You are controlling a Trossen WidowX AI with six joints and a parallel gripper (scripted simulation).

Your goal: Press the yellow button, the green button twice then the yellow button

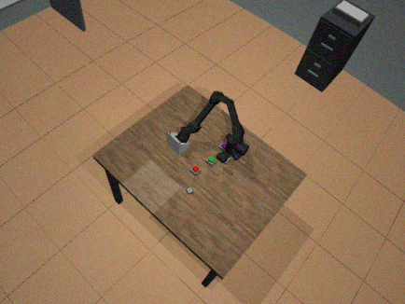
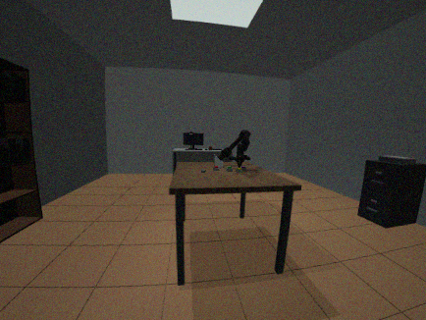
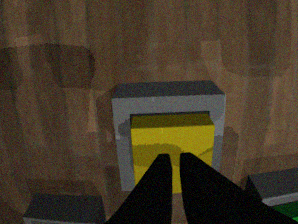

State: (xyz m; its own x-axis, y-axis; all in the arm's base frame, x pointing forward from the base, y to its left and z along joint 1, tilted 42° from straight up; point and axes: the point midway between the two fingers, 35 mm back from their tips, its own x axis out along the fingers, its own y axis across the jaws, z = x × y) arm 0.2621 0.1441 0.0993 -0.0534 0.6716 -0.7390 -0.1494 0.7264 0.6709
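The purple button is 80 mm behind my gripper tip, 50 mm to the left of it and 10 mm below it. From my gripper tip the other things lie so: green button (50 mm behind, 90 mm to the right, 10 mm below); yellow button (10 mm below); red button (60 mm behind, 210 mm to the right, 10 mm below).
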